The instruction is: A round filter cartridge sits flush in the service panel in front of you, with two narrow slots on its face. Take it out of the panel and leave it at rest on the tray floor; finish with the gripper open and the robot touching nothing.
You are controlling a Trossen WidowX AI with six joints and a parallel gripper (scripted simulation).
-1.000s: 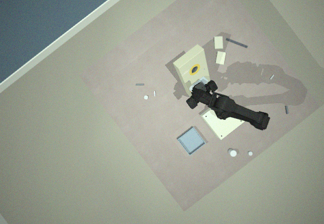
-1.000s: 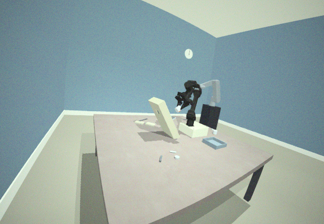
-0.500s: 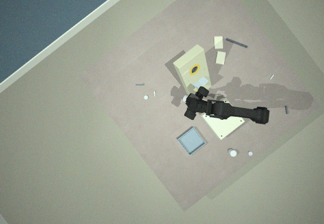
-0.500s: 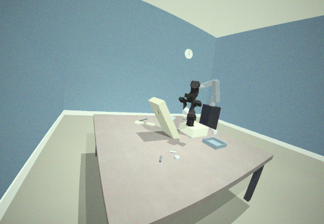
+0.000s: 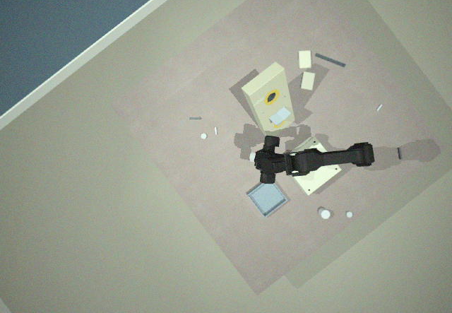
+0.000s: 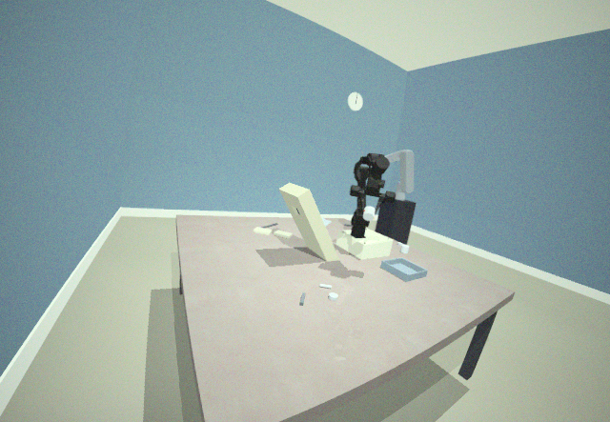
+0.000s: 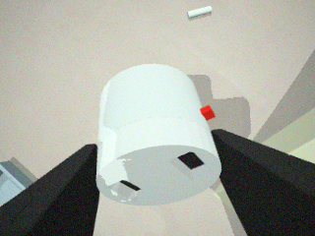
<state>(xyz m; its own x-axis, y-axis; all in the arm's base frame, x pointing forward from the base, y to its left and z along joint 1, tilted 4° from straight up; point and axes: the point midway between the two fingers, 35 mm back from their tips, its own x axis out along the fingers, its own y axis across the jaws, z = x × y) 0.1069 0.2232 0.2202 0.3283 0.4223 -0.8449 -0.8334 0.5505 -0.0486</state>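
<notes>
My gripper tip is now 250 mm above the blue-grey tray, 240 mm past it and 30 mm to the right of it. From my gripper tip the other things lie so: white round filter cartridge: right at my gripper tip; grey flap: 190 mm to the right, 120 mm below, 120 mm ahead; panel: 180 mm to the right, 170 mm ahead, 110 mm below.
</notes>
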